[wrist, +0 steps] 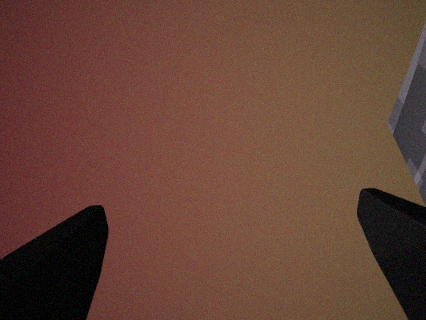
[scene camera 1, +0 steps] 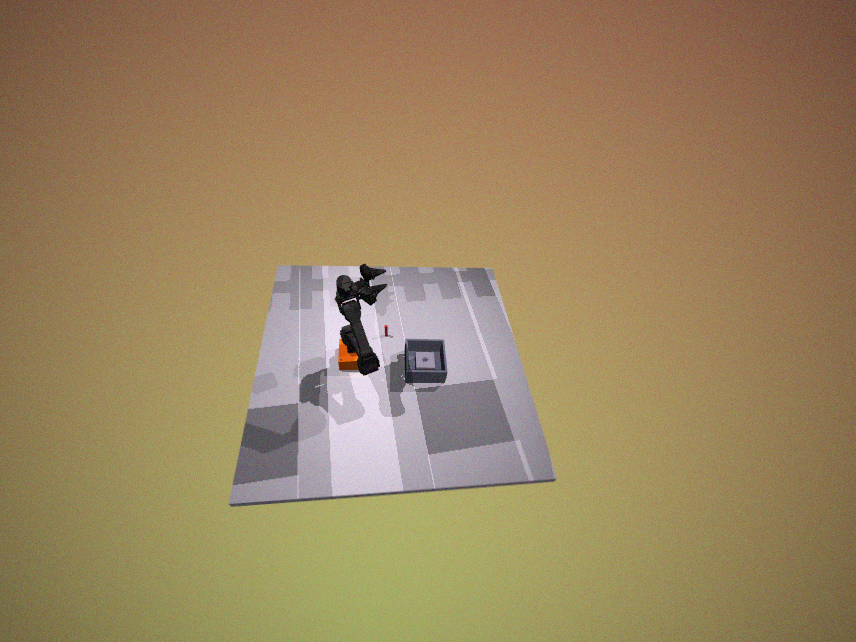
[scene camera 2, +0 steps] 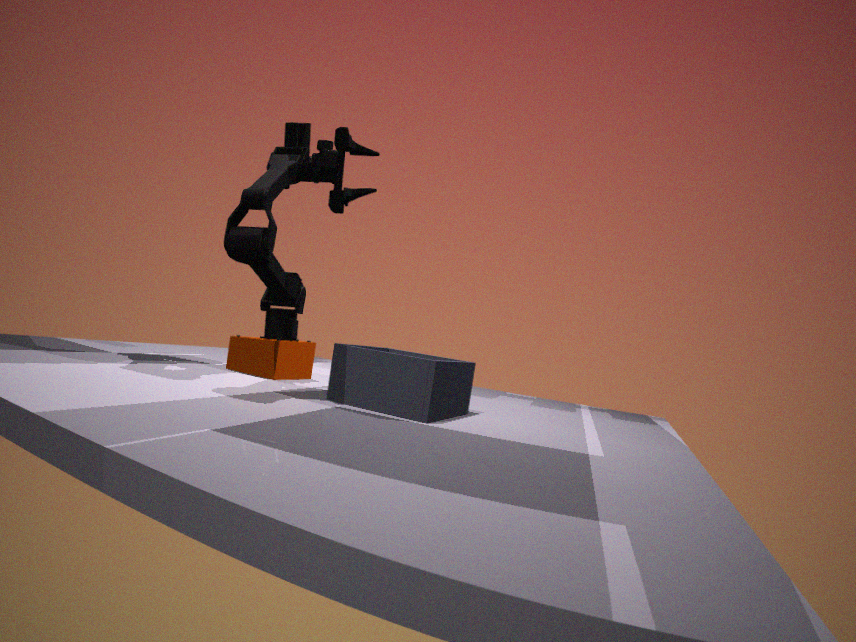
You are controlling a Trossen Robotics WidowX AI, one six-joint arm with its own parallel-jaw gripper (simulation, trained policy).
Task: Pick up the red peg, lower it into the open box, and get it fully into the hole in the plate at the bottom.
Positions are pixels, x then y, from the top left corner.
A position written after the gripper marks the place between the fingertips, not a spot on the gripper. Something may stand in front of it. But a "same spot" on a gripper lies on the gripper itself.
Labels:
gripper: wrist; scene camera 1; scene camera 2 378, 172
dark box: scene camera 1; scene camera 2; not seen in the wrist view (out of frame)
same spot on dark box: (scene camera 2: 425, 388) = (scene camera 1: 443, 377)
same spot on gripper: (wrist: 61, 267) = (scene camera 1: 380, 274)

